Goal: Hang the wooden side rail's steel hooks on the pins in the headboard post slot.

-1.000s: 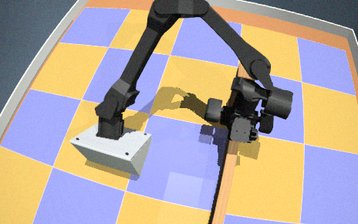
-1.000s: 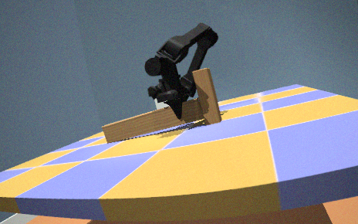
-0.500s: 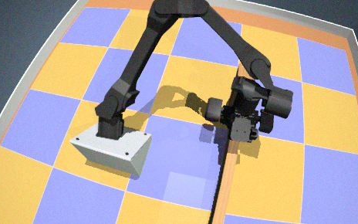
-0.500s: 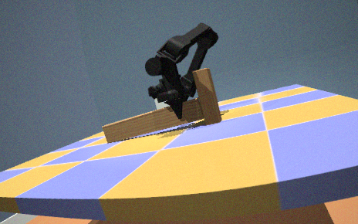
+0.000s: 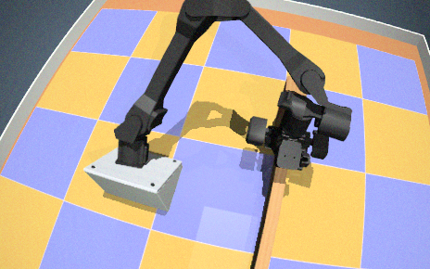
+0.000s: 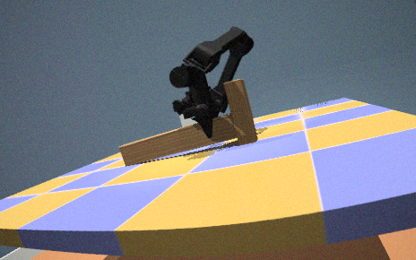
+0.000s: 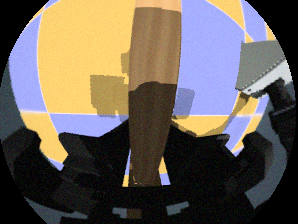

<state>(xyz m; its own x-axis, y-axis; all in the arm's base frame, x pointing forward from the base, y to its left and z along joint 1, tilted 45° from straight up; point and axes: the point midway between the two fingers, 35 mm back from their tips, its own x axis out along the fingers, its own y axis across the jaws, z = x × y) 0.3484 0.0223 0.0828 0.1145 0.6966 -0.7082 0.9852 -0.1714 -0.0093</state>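
Right now the headboard post is 100 mm to the left of my gripper tip, 40 mm above it and 10 mm ahead of it.
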